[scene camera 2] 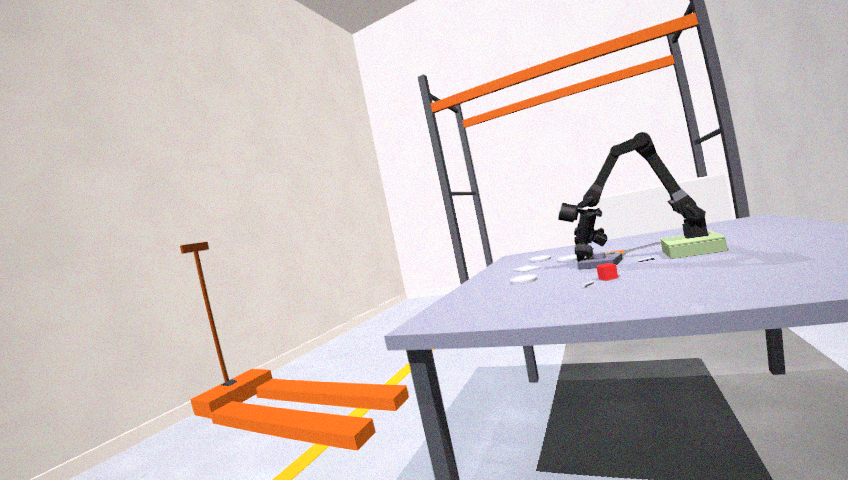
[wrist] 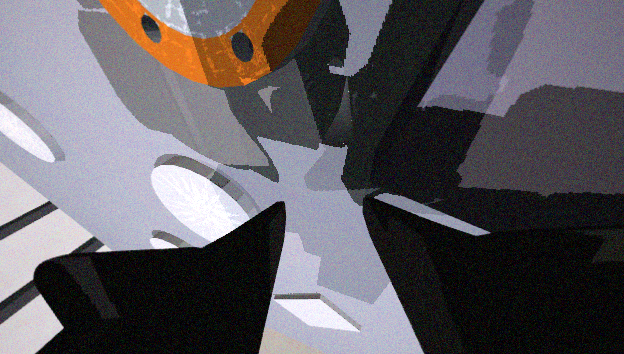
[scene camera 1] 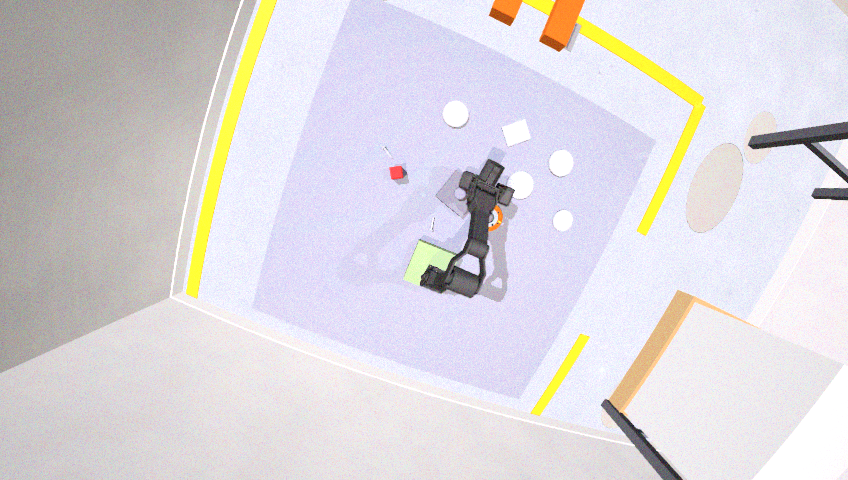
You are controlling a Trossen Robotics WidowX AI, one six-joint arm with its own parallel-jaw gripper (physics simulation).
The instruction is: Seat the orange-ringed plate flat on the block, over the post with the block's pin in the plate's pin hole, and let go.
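Frame: origin at the arm's base, x ahead, y up, z right, level; millimetres.
Seen in the pictures: gripper, fingertip midpoint: [scene camera 2: 579,260] [wrist: 324,206]; arm's base, origin of the base link: [scene camera 2: 696,235] [scene camera 1: 432,275].
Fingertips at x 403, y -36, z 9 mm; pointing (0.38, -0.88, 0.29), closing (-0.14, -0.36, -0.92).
Note:
Offsets run from my fingertips to a thing's top centre. "spot": to the spot under its first point.
The orange-ringed plate @[dx -106, dy +1, dz +64 mm] [scene camera 1: 499,218] [scene camera 2: 615,252] [wrist: 197,62] lies on the table beside the block, partly hidden under the arm in the first scene view. The grey block @[dx -92, dy +33, dz -85 mm] [scene camera 1: 450,194] [scene camera 2: 599,262] carries a round post @[spot: dx -90, dy +33, dz -84 mm] [scene camera 1: 460,193]; it is partly hidden by the arm, and its pin cannot be made out. My gripper [scene camera 2: 584,256] [wrist: 324,206] is partly open with nothing between its fingertips. It is low, close to the block's far edge, pointing down. In the wrist view the plate is above and left of the fingertips, apart from them.
A white disc @[dx +62, dy -1, dz +101 mm] [scene camera 1: 521,184] [wrist: 200,200] lies near the gripper. Another white disc @[dx +144, dy +1, dz -246 mm] [scene camera 1: 455,113] [scene camera 2: 523,278] and a white square @[spot: dx +212, dy -5, dz -24 mm] [scene camera 1: 515,132] [wrist: 320,312] lie farther off. A red cube @[dx -147, dy +30, dz -318 mm] [scene camera 1: 396,172] [scene camera 2: 606,272] stands beyond the block. The arm's base stands on a green box [scene camera 1: 423,258] [scene camera 2: 694,245].

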